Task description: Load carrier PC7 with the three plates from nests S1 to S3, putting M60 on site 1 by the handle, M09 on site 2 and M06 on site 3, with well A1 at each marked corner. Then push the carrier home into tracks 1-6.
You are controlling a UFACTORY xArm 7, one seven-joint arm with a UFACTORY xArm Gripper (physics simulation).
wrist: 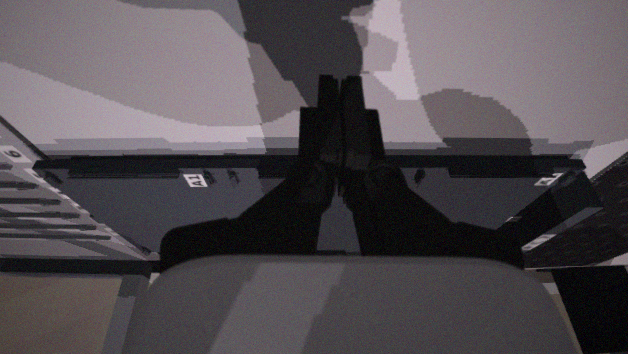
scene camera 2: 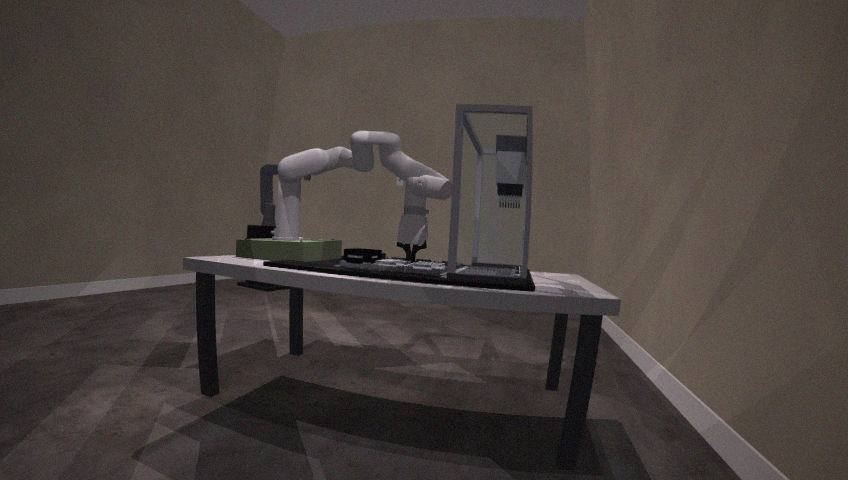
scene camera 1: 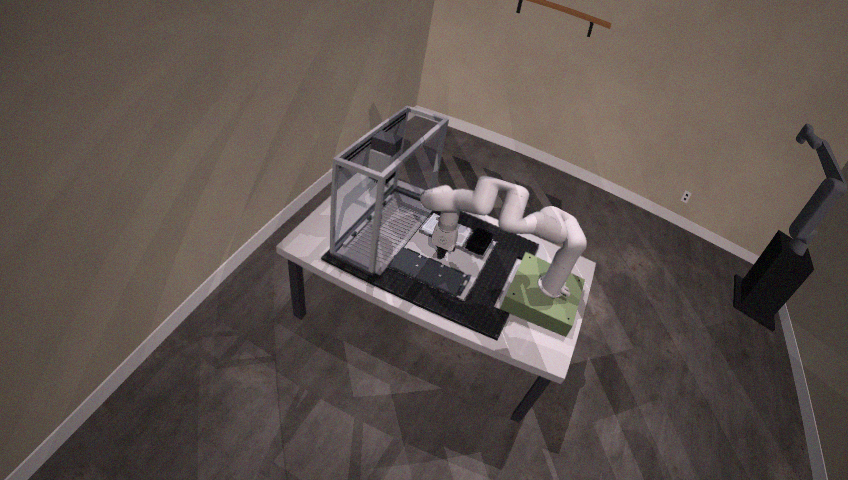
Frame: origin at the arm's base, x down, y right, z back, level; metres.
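Seen in the pictures: gripper, fingertip midpoint: (wrist: pixel 336 102) (scene camera 1: pixel 440 256); arm's base, origin of the base link: (scene camera 2: pixel 287 239) (scene camera 1: pixel 550 287).
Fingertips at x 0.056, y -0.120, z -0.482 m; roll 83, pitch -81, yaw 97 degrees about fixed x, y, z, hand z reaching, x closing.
Note:
Offsets run from my fingertips to a thing's top centre.
Carrier PC7 @[dz +0.014, dx -0.024, dy -0.108 m] (scene camera 1: pixel 416 268) (wrist: pixel 130 202) is the long dark slate tray in front of the enclosure, with white A1 labels visible in the wrist view. No plate shows on its visible parts. My gripper (scene camera 1: pixel 440 255) (scene camera 2: pixel 411 258) (wrist: pixel 336 102) is shut and empty, pointing down low beside the carrier's long edge on the plates' side; whether it touches the carrier I cannot tell. A pale plate @[dz -0.129, dx -0.020, dy +0.148 m] (scene camera 1: pixel 436 224) (scene camera 2: pixel 428 265) and a black item @[dz +0.085, dx -0.048, dy +0.183 m] (scene camera 1: pixel 479 240) (scene camera 2: pixel 363 254) stand on the nest side. Another pale plate @[dz -0.020, dx -0.020, dy +0.167 m] (scene camera 2: pixel 392 262) is between them. The plates' names are unreadable.
The framed enclosure (scene camera 1: pixel 380 223) (scene camera 2: pixel 453 196) stands at the carrier's end, over the grooved track deck (scene camera 1: pixel 389 228) (wrist: pixel 37 201). A pipetting head (scene camera 2: pixel 509 163) hangs inside it. The green arm base (scene camera 1: pixel 535 309) (scene camera 2: pixel 288 249) stands at the table's other end.

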